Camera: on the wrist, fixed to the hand. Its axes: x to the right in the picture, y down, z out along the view.
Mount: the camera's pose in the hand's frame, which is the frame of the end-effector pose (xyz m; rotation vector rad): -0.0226 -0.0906 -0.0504 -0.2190 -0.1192 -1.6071
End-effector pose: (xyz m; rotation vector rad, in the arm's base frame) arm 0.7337 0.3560 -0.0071 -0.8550 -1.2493 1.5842
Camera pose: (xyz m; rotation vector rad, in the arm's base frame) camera 0.8087 0.3577 0.0680 0.2547 -1.5165 0.1821
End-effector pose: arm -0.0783 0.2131 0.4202 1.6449 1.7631 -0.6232
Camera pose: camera -0.1745 0.2243 0.4636 -0.2746 2.6377 -1.0369
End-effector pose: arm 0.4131 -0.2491 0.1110 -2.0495 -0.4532 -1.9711
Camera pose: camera 0.3302 -0.1869 0.0882 1.0316 1.3557 1.3154
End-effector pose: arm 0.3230 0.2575 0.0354 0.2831 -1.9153 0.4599
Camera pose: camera 0.4101 0.1982 0.0478 1.5078 -1.2603 -0.8361
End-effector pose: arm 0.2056 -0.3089 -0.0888 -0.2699 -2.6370 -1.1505
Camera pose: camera 0.2107 -0.4084 -0.1252 -1.5019 1.7839 1.2095
